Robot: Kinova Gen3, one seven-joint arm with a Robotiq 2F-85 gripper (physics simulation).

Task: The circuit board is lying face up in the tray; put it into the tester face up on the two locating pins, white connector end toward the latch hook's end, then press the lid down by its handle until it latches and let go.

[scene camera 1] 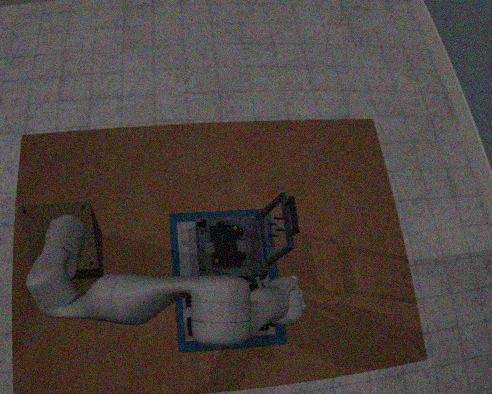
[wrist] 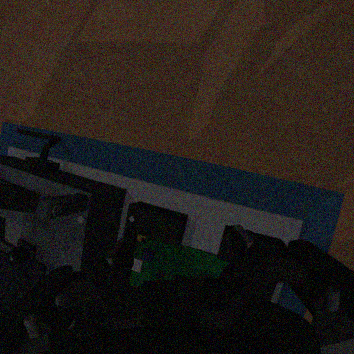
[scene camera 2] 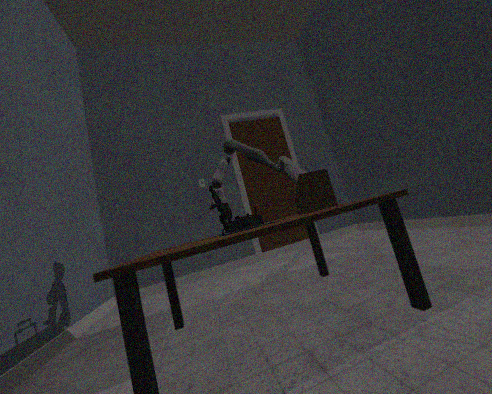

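Where they show: gripper, between the fingertips: (wrist: 180,243); arm's base, origin of its link: (scene camera 1: 68,231) (scene camera 2: 306,183).
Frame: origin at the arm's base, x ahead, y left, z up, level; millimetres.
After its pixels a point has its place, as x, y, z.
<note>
The green circuit board (wrist: 182,262) @[492, -141, -152] lies face up in the dark tray (wrist: 160,218) @[524, -113, -144], a small white part at its left end; the gripper hides its lower part. In scene camera 1 the arm hides the board. My gripper (wrist: 180,243) @[515, -136, -134] is open, its dark fingers low around the board, nothing gripped; whether they touch it is too dark to tell. The tester (scene camera 1: 227,247) @[422, 7, -103] (wrist: 62,240) @[486, -49, -112] stands beside the tray, to its left in the wrist view. Its lid (scene camera 1: 291,217) @[558, 17, 100] is raised and leans outward on the right in scene camera 1. The locating pins cannot be made out.
Tester and tray share a blue-edged base (scene camera 1: 174,245) @[275, 32, -170] (wrist: 200,172) @[570, -129, -170] with a white surface (wrist: 205,231) @[521, -150, -166]. The base lies on the brown table top (scene camera 1: 200,165) @[346, 294, -172] (wrist: 150,90) @[633, -56, -172]. A box-like block (scene camera 1: 95,250) @[69, -35, -42] (scene camera 2: 316,190) @[-24, 55, -58] stands by the arm's base. The arm (scene camera 1: 220,310) @[356, -292, 485] passes over the tray's side.
</note>
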